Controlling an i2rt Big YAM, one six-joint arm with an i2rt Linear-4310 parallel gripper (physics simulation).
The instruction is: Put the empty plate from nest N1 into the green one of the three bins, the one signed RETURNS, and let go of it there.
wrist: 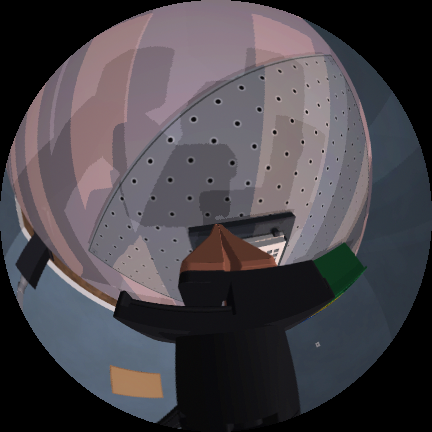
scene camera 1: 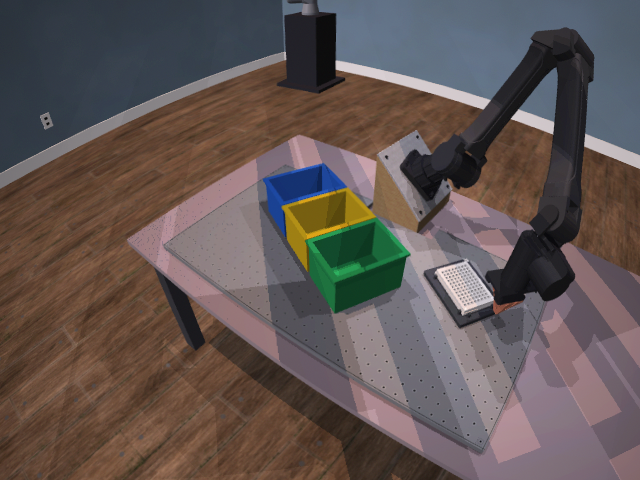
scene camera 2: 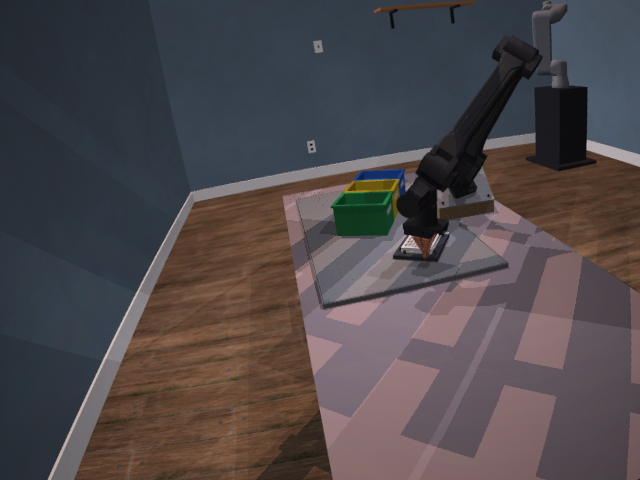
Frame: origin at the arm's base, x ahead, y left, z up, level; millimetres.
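Seen in the pictures: gripper, fingertip midpoint: [wrist: 216, 228] [scene camera 1: 495, 311] [scene camera 2: 426, 257]; arm's base at its link origin: [scene camera 1: 419, 176] [scene camera 2: 457, 180].
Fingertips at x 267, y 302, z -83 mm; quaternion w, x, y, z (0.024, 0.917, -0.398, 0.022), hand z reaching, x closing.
Pixels of each thing's top centre, then the offset from my fingertips to it. Level surfaces: height alone.
- white plate at its top centre: [wrist: 246, 278] [scene camera 1: 465, 284] [scene camera 2: 422, 238] dx -28, dy -84, dz +14 mm
- dark nest at its top centre: [wrist: 245, 275] [scene camera 1: 465, 285] [scene camera 2: 422, 240] dx -28, dy -84, dz +10 mm
- perforated board at its surface level: dz -12 mm
The white plate [scene camera 1: 463, 286] [scene camera 2: 413, 244] [wrist: 272, 246] with a grid of wells lies in the dark nest [scene camera 1: 453, 313] [scene camera 2: 400, 255] [wrist: 200, 234], on the perforated board. My gripper [scene camera 1: 496, 311] [scene camera 2: 425, 256] [wrist: 216, 228] is shut with nothing between its copper-coloured fingers. The fingertips meet at the nest's edge nearest the arm's side, beside the plate; the exact gap is hard to tell. In the wrist view the fingers hide most of the plate. The green bin [scene camera 1: 370, 285] [scene camera 2: 363, 219] [wrist: 339, 267] stands left of the nest in scene camera 1; the RETURNS sign is not readable.
The yellow bin [scene camera 1: 295, 236] [scene camera 2: 397, 198] and the blue bin [scene camera 1: 276, 206] [scene camera 2: 401, 179] stand in a row behind the green bin. A slanted block with a metal face [scene camera 1: 394, 155] carries the arm's base behind the nest. The perforated board [scene camera 1: 385, 356] lies on the pink table.
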